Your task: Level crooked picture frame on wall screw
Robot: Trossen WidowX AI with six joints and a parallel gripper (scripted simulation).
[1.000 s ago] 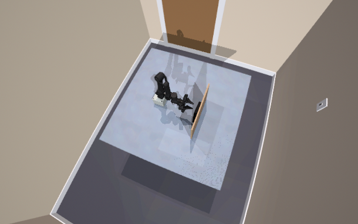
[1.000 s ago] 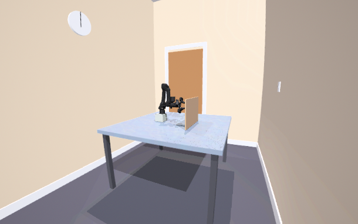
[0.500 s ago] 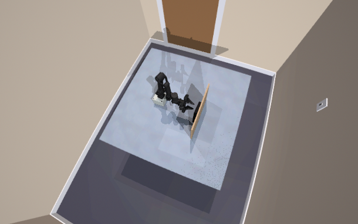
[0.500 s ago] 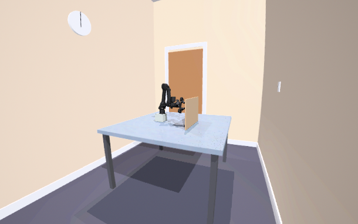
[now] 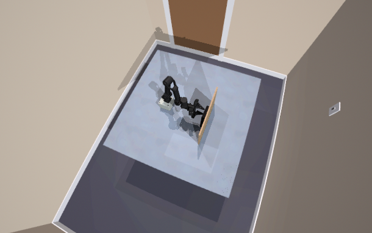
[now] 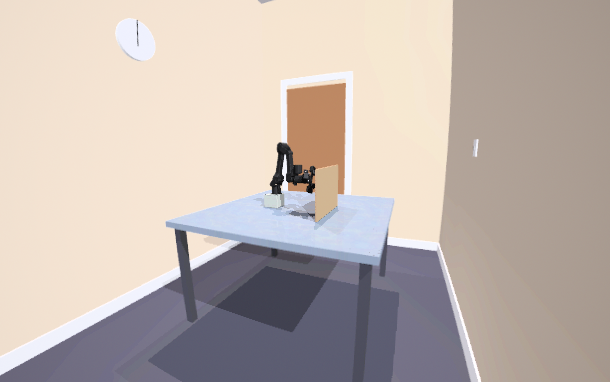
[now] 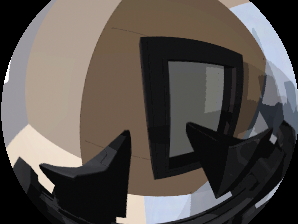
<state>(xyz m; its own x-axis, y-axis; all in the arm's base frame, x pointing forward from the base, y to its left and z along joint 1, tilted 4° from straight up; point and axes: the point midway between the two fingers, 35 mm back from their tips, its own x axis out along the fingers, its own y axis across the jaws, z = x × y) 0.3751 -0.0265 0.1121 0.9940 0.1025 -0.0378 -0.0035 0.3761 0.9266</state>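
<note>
My gripper tip is 5 cm above the picture frame, 2 cm to the left of it and 2 cm short of it. Round my gripper tip: tan wall panel (7 cm below, 3 cm ahead).
</note>
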